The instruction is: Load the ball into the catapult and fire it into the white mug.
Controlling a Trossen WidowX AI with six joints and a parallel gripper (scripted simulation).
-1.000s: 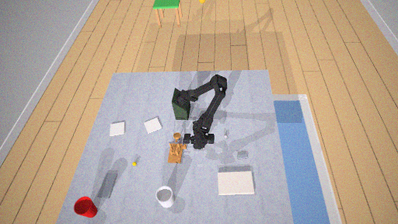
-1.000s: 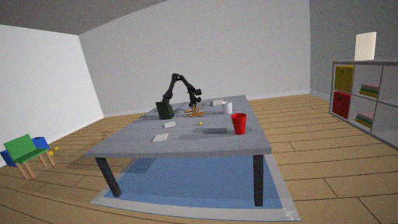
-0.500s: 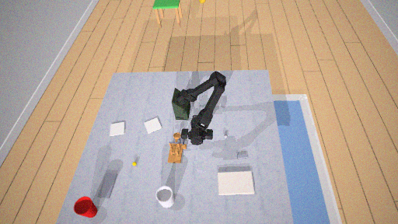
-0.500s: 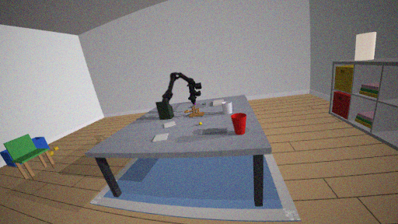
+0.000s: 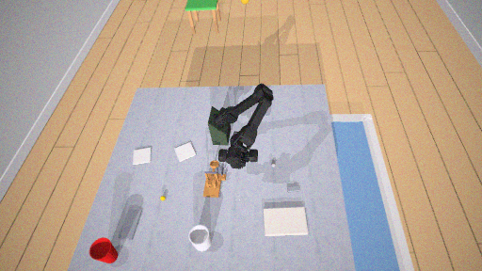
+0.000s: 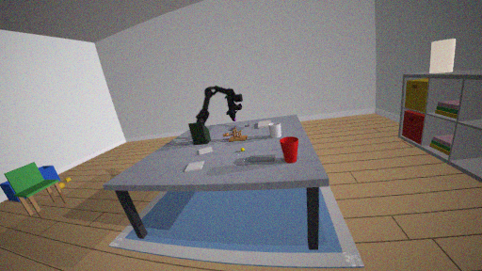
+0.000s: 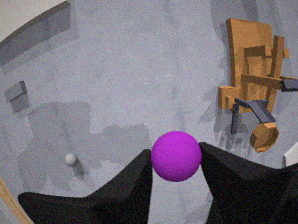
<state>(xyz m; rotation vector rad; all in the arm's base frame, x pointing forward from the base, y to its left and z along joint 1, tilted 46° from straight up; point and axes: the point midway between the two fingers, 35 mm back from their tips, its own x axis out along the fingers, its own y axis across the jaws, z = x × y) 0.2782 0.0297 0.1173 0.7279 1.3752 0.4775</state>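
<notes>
My gripper tip is now 130 mm to the left of the wooden catapult and 80 mm above it. Round my gripper tip: white slab (260 mm ahead, 200 mm to the left, 120 mm below); then purple ball (10 mm above); then small grey block (260 mm to the left, 130 mm below, 90 mm ahead).
</notes>
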